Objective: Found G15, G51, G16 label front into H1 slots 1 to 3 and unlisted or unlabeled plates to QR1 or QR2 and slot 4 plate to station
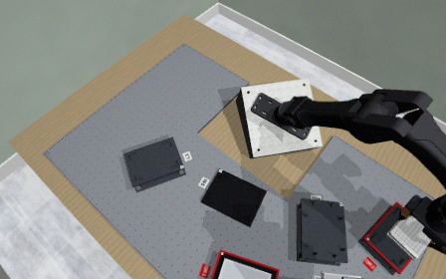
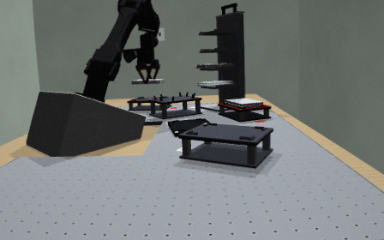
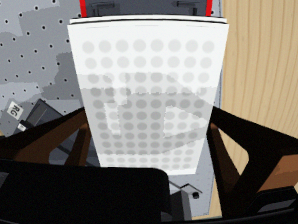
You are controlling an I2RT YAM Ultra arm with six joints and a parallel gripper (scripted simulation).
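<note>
My hand is 80 mm above the red-bordered quarantine nest. From my hand the other things lie so: flat black pad: 120 mm ahead, 460 mm to the right, 110 mm below; N6 deck label: 120 mm ahead, 570 mm to the right, 120 mm below; plate hotel H1: 340 mm ahead, 90 mm to the right, 70 mm above.
</note>
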